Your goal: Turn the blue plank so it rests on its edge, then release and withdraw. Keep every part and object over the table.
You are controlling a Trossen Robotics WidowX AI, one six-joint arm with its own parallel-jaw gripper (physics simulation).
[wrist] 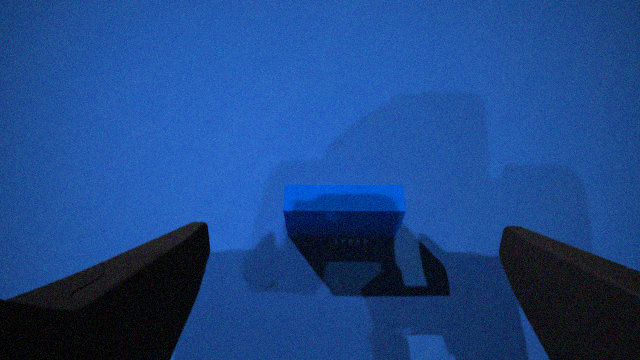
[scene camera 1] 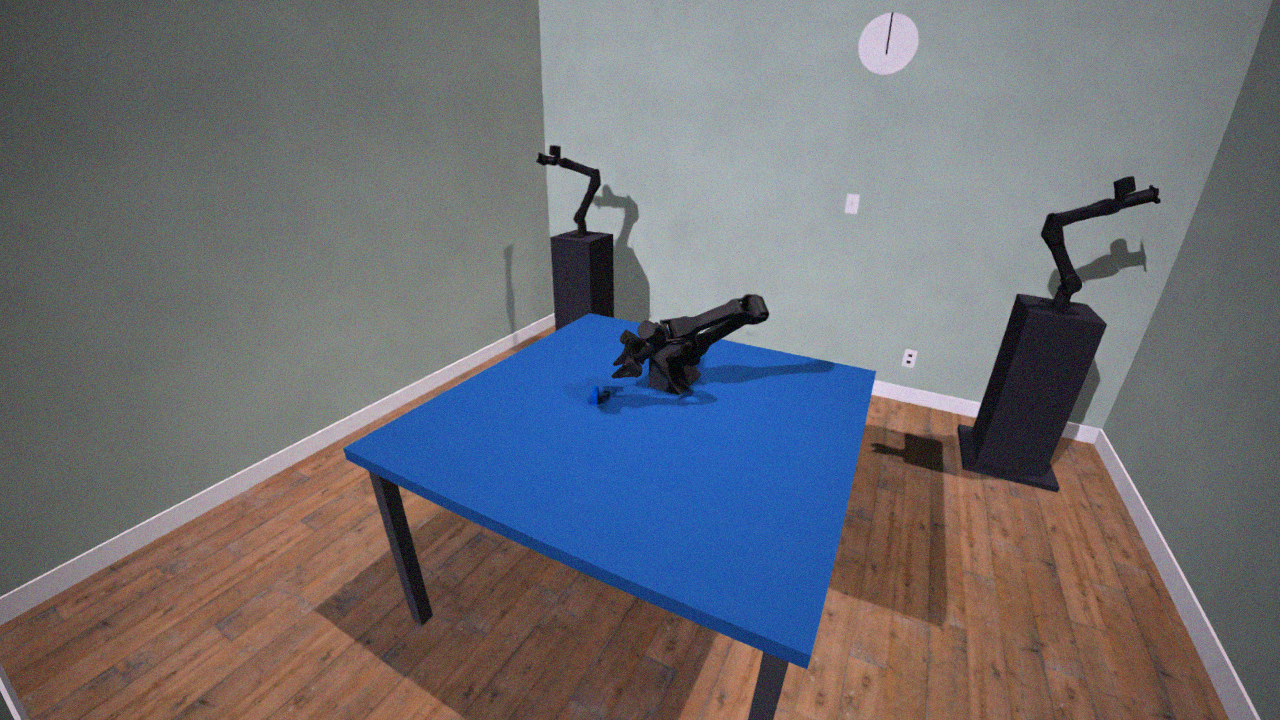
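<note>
The blue plank (scene camera 1: 595, 394) (wrist: 344, 223) stands on its edge on the blue table (scene camera 1: 680, 465) (wrist: 125, 100). In the wrist view its narrow bright top face is up, and its darker side face drops below that face towards the bottom of the view. Its underside is hidden. My gripper (scene camera 1: 616, 366) (wrist: 355, 239) is open and empty. It is above the table, apart from the plank, with one finger on each side of the wrist view and the plank showing between them in the picture.
Shadows of the arm and gripper fall on the table around the plank. My arm's base (scene camera 1: 669, 371) stands on the table behind and to the right of the plank. Two other arms stand on dark pedestals (scene camera 1: 581, 277) (scene camera 1: 1029, 385) beyond the table.
</note>
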